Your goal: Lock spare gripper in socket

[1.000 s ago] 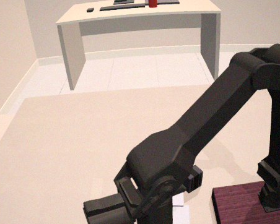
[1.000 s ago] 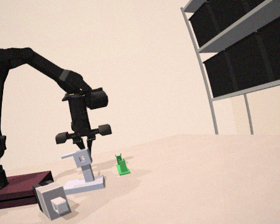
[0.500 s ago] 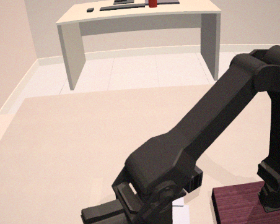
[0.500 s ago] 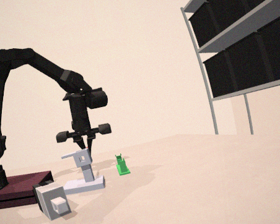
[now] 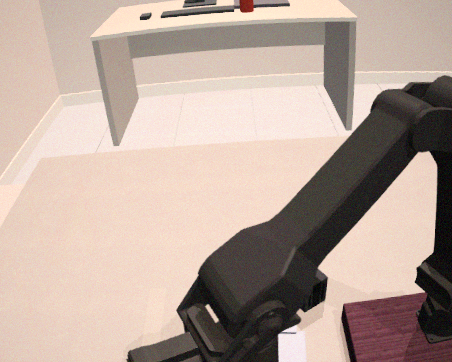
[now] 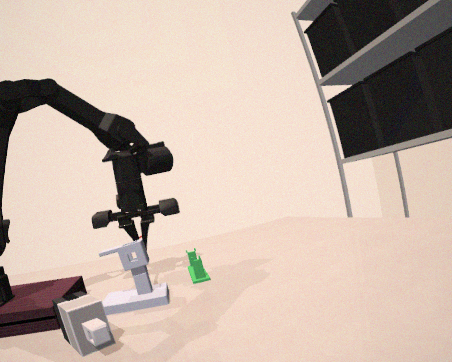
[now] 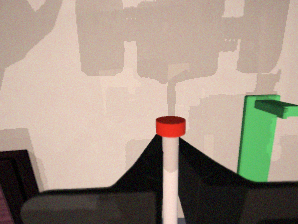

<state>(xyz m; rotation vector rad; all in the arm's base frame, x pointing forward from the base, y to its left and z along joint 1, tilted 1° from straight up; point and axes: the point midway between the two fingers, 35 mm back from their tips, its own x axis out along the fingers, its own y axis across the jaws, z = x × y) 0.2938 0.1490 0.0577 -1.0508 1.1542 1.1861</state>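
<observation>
The green bracket lies 100 mm ahead of my gripper tip, 60 mm to the right of it and 40 mm below it. From my gripper tip the other things lie so: spare gripper 90 mm behind, 300 mm to the right, 30 mm below; then grey mount 30 mm behind, 160 mm to the right, 10 mm below.
</observation>
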